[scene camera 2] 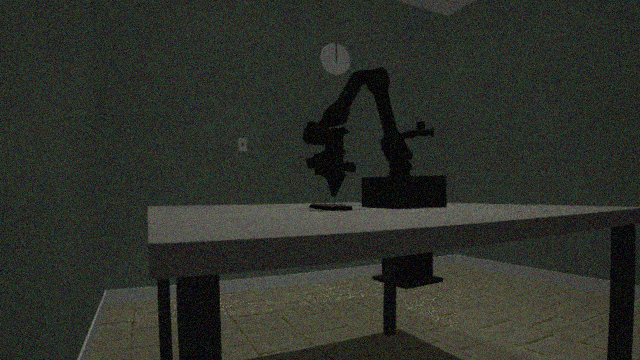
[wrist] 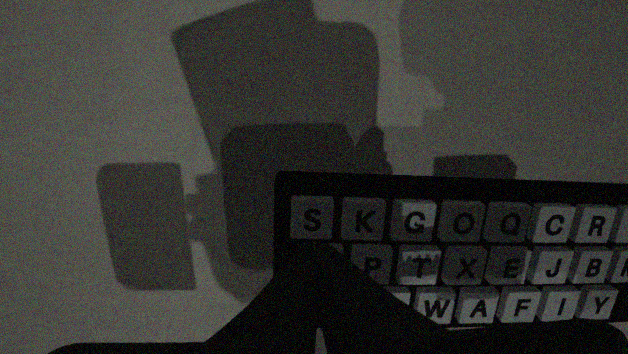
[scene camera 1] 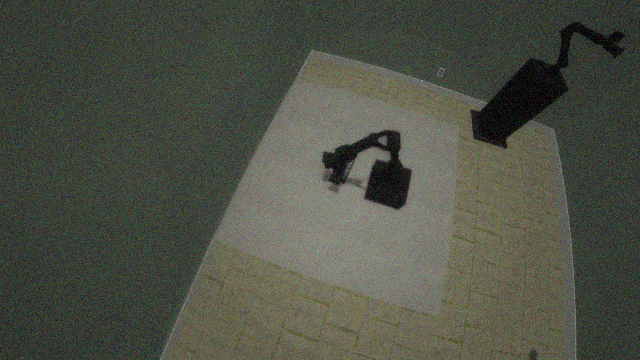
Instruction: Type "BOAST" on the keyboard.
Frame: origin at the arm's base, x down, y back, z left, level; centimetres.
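Where they show: gripper, fingertip midpoint: (scene camera 2: 333,196) (wrist: 315,255) (scene camera 1: 337,174); arm's base at its link origin: (scene camera 2: 399,176) (scene camera 1: 393,176).
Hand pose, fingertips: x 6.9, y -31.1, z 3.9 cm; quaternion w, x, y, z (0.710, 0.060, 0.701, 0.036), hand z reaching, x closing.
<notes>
Each offset is from my fingertips to the top centre of the thing. Level surfaces: height alone.
The black keyboard {dx +2.6, dy +3.7, dz -8.7 cm} (scene camera 2: 342,207) (wrist: 450,187) lies on the table, with light keys in several rows. In the wrist view the S key {dx +2.6, dy -0.2, dz +0.0 cm} (wrist: 312,218) is at its top left, and the O key {dx +2.6, dy +1.1, dz -6.1 cm} (wrist: 461,219), T key {dx +2.6, dy +2.8, dz -4.2 cm} (wrist: 419,266), B key {dx +2.6, dy +4.4, dz -12.3 cm} (wrist: 592,267) and A key {dx +2.6, dy +5.4, dz -6.8 cm} (wrist: 478,307) show to the right. My gripper (scene camera 2: 334,195) (wrist: 315,255) is shut and empty, pointing down. Its tips stand just below the S key in the wrist view and a little above the keyboard in scene camera 2. The fingers hide the N key and part of the bottom row.
The keyboard lies on a pale table {dx +4.2 cm} (scene camera 1: 280,210) (scene camera 2: 225,225). My arm's dark base block (scene camera 1: 389,185) (scene camera 2: 404,191) stands beside it. A second arm on a tall dark pedestal (scene camera 1: 522,102) (scene camera 2: 407,270) stands beyond the table. Shadows fall across the keys.
</notes>
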